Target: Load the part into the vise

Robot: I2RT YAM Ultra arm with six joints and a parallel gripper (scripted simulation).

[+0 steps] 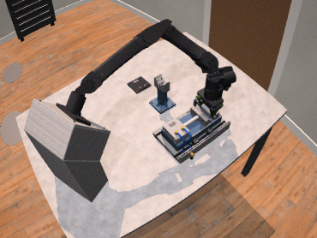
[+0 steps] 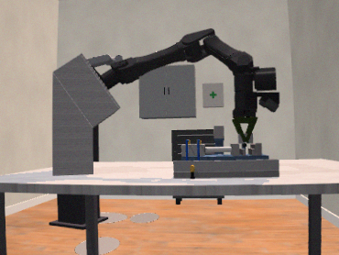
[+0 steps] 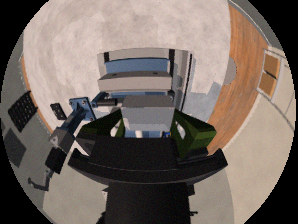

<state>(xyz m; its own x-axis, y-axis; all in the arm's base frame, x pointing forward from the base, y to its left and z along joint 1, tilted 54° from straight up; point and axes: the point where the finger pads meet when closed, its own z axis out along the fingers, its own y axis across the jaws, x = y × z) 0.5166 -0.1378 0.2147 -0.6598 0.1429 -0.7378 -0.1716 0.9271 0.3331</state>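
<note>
Now: the grey part right at my hand. Also, from my hand: fixed jaw: 3 cm to the left, 3 cm below, 3 cm ahead; moving jaw: 3 cm below, 3 cm behind, 1 cm to the left; air cylinder rod: 8 cm behind, 3 cm below.
</note>
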